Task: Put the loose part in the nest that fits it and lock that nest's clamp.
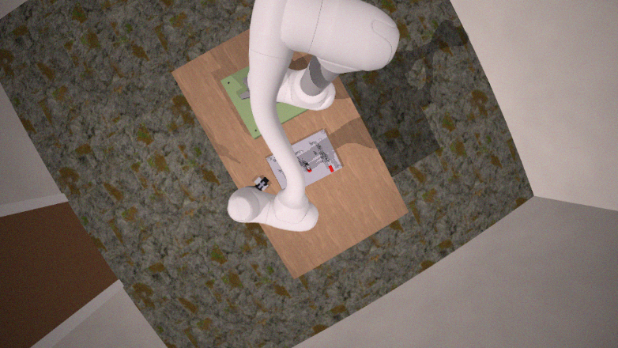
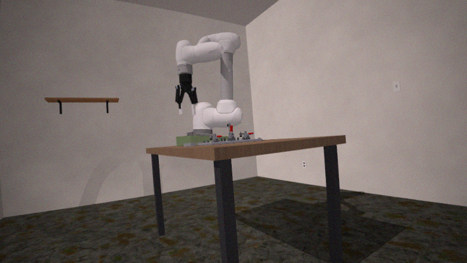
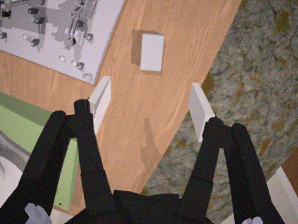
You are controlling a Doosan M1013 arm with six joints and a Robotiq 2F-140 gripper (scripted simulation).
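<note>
The loose part lies 20 cm below my hand. From my hand the other things lie so: grey fixture plate 26 cm to the left, 21 cm below, 2 cm behind.
</note>
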